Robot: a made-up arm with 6 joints.
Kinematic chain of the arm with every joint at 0, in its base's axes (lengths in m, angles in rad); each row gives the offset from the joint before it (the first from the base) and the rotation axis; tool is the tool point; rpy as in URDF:
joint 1: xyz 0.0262 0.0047 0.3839 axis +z
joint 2: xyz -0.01 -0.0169 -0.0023 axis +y
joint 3: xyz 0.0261 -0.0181 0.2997 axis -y
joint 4: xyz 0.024 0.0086 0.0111 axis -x
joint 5: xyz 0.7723 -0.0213 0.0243 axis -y
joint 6: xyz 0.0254 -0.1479 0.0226 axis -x
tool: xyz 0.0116 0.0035 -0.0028 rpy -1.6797 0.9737 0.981
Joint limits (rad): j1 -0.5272..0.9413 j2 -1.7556..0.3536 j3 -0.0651..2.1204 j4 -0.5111..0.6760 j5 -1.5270..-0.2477 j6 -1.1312..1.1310
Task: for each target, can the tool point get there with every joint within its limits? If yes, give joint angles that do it. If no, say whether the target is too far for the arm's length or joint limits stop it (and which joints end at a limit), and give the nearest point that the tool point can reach.
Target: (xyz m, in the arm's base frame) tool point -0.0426 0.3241 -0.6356
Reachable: no: joint limits stop it (at a limit: joint 1, joint 2, joint 3, joint 4, joint 5, joint 6) | nearest point -0.7607 0.3115 -0.3171 | short by 0.786 m
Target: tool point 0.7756 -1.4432 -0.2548
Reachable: no: too far | nearest point 0.6779 -0.5941 0.2714 | short by 1.004 m
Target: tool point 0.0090 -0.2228 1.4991
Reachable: yes | joints 0.5513 -0.2778 1.4257 -0.2865 -1.3133 0.4121
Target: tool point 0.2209 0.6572 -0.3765
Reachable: no: joint limits stop it (at a limit: joint 1, joint 2, joint 3, joint 4, joint 5, joint 6) | nearest point 0.6523 0.5844 0.2464 | short by 0.761 m
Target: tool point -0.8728 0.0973 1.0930
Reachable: yes | joints -0.3084 -0.8798 1.6670 -0.3192 -1.1825 0.5437
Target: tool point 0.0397 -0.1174 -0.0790
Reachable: no: joint limits stop it (at a limit: joint 1, joint 2, joint 3, joint 4, joint 5) | nearest point -0.3352 -0.7744 -0.2752 | short by 0.781 m
